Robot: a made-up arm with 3 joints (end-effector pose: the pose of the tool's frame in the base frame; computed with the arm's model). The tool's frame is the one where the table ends.
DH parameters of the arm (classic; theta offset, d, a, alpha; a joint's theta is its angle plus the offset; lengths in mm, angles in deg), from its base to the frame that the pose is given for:
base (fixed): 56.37 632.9 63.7 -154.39
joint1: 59.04 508 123 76.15
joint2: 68.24 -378.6 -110.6 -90
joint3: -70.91 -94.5 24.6 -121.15
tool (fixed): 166.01 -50.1 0 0
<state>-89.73 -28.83 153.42</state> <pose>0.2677 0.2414 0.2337 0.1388 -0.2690 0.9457 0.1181</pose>
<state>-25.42 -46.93 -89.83</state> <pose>0.0560 -0.1972 0.2306 -0.5360 0.1742 0.0991 0.8201</pose>
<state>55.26 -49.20 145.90</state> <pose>-0.3373 -0.1351 0.3640 -0.1379 0.0357 0.3247 0.9350</pose>
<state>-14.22 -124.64 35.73</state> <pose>-0.0900 -0.1443 0.0922 0.0558 0.4132 -0.8208 0.3903</pose>
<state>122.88 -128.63 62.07</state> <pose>-0.3898 0.3283 0.3501 -0.2458 0.1758 0.6939 0.6536</pose>
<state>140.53 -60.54 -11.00</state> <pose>-0.2399 0.3817 0.4538 0.0737 -0.4865 0.5619 0.6650</pose>
